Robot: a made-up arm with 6 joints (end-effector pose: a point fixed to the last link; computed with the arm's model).
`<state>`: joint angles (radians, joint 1 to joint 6).
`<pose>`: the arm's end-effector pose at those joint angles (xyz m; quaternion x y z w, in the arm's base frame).
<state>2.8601 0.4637 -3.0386 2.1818 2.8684 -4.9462</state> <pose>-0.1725 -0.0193 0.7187 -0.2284 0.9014 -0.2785 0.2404</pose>
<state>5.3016 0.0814 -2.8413 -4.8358 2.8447 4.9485</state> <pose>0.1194 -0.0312 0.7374 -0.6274 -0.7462 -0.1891 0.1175</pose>
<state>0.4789 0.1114 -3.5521 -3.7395 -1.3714 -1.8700</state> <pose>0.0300 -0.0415 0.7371 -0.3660 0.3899 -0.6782 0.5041</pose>
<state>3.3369 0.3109 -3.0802 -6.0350 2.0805 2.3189</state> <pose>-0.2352 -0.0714 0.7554 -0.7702 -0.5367 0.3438 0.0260</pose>
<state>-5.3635 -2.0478 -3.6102 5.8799 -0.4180 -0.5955</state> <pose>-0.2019 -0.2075 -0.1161 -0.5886 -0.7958 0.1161 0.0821</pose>
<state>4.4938 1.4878 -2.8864 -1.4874 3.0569 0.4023</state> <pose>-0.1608 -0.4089 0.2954 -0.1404 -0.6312 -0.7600 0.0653</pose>
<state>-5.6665 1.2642 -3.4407 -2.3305 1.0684 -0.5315</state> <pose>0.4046 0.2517 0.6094 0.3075 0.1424 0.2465 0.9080</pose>
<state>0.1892 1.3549 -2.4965 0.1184 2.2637 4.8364</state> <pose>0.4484 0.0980 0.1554 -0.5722 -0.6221 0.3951 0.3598</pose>
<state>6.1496 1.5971 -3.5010 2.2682 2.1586 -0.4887</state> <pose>0.4537 0.0166 0.4640 -0.3418 -0.4704 -0.1974 0.7892</pose>
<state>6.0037 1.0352 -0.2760 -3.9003 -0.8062 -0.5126</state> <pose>-0.0148 -0.0674 0.1709 0.4443 -0.6111 -0.2447 0.6077</pose>
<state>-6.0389 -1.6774 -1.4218 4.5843 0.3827 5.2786</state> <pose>-0.2651 -0.0374 0.6921 0.1874 -0.0217 0.3248 0.9268</pose>
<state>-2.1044 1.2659 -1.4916 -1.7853 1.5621 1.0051</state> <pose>-0.2575 -0.2847 0.0087 0.4956 -0.4845 -0.6486 0.3146</pose>
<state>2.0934 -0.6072 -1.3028 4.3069 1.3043 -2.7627</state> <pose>-0.0613 0.2170 0.7023 -0.3772 0.3667 -0.1191 0.8421</pose>
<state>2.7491 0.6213 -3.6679 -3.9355 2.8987 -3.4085</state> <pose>-0.0807 -0.0278 0.6785 0.4418 0.8831 -0.0772 0.1375</pose>
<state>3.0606 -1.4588 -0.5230 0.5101 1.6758 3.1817</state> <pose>-0.0983 -0.0338 0.4848 0.9585 0.0064 -0.1524 0.2409</pose>
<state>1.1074 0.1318 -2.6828 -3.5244 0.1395 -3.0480</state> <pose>0.1331 0.2242 0.8221 -0.1590 -0.1660 -0.8899 0.3941</pose>
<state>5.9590 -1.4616 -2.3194 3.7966 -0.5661 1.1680</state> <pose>-0.3516 0.1791 0.6198 -0.1575 0.0983 0.6292 0.7547</pose>
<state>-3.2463 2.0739 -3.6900 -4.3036 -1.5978 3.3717</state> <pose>-0.3757 0.1110 0.1968 -0.1588 -0.8209 -0.5469 0.0420</pose>
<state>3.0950 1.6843 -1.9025 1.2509 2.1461 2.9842</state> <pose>-0.3107 -0.0808 -0.0429 0.4739 -0.1959 0.6073 0.6068</pose>
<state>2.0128 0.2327 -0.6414 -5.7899 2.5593 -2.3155</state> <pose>-0.1134 0.1339 0.2666 0.2403 -0.3941 0.8067 0.3691</pose>
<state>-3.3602 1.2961 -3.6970 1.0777 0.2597 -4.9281</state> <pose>-0.3953 0.1236 0.6459 -0.3778 -0.2041 0.8254 0.3666</pose>
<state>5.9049 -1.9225 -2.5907 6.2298 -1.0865 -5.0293</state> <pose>-0.4700 0.1925 0.1530 0.6480 -0.6835 -0.3146 0.1181</pose>
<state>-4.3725 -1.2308 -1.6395 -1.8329 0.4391 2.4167</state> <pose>0.0286 -0.1463 0.7874 -0.1883 0.1174 -0.3369 0.9150</pose>
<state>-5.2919 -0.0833 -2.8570 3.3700 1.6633 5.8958</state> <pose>-0.0130 -0.0548 0.8748 0.4925 -0.4536 0.2848 0.6860</pose>
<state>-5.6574 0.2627 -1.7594 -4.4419 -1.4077 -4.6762</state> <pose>0.3168 0.1240 0.5207 0.3115 0.7352 -0.2320 0.5556</pose>
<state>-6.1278 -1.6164 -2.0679 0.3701 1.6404 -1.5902</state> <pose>-0.3819 -0.0293 0.6227 0.2045 0.4978 0.6876 0.4874</pose>
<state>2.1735 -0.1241 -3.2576 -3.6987 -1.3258 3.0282</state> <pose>0.0560 0.0044 0.7544 -0.3824 -0.3716 -0.5909 0.6055</pose>
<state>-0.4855 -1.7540 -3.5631 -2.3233 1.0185 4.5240</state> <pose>-0.4373 0.2020 0.0141 0.3705 -0.8667 0.1661 0.2897</pose>
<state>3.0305 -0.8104 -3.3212 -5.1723 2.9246 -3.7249</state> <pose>0.3161 -0.1053 0.5723 -0.5659 -0.6385 0.3858 0.3510</pose>
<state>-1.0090 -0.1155 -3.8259 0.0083 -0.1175 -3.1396</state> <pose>-0.1756 0.2778 0.6678 -0.2156 -0.3867 -0.4292 0.7873</pose>
